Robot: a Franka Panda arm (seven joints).
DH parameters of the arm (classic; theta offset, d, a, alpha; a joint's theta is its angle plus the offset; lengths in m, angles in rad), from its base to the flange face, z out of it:
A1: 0 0.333 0 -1.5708
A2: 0 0 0 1.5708
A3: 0 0.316 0.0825 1.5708
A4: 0 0 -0.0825 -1.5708
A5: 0 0.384 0 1.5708
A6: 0 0 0.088 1.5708
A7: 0 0.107 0 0
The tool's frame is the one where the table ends.
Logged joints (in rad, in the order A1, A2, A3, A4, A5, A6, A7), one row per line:
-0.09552, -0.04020, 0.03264, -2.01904, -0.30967, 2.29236, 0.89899
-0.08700, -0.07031, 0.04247, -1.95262, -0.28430, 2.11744, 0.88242
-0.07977, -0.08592, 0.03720, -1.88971, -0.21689, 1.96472, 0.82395
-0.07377, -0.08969, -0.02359, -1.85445, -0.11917, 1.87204, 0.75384
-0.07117, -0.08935, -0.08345, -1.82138, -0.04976, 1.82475, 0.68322
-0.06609, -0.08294, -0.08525, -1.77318, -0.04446, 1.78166, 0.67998
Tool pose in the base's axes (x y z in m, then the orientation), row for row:
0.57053, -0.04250, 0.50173, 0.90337, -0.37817, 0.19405, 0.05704
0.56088, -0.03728, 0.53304, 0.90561, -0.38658, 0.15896, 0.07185
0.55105, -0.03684, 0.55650, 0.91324, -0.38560, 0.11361, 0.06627
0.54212, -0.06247, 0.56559, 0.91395, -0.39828, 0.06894, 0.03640
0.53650, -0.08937, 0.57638, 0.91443, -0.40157, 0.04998, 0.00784
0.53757, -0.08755, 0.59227, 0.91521, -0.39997, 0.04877, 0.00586
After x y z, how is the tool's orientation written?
As a quaternion, x y z w.
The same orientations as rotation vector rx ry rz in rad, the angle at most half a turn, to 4 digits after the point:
2.7394, -1.1468, 0.5884
2.7218, -1.1619, 0.4778
2.7540, -1.1628, 0.3426
2.8066, -1.2230, 0.2117
2.8585, -1.2553, 0.1562
2.8645, -1.2519, 0.1526

